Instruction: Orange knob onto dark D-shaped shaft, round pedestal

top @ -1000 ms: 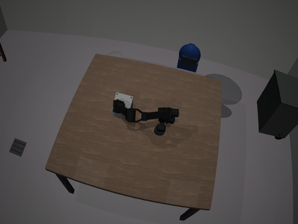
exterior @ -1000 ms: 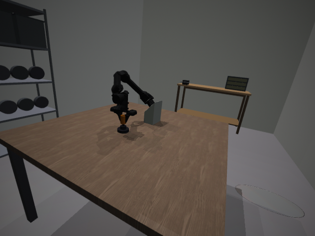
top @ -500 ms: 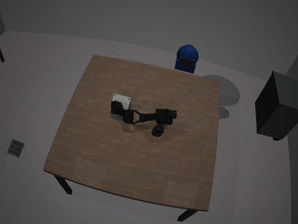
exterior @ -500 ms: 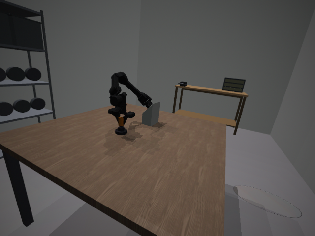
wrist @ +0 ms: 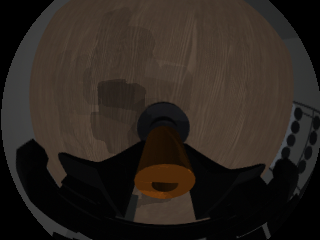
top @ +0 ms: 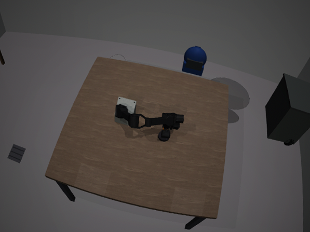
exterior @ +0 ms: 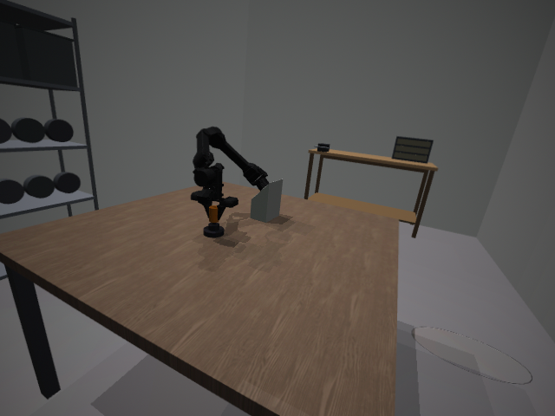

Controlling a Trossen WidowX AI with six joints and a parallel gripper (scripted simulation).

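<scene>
My gripper tip is 40 mm above the shaft pedestal. Also, from my gripper tip: orange knob (20 mm above).
</scene>
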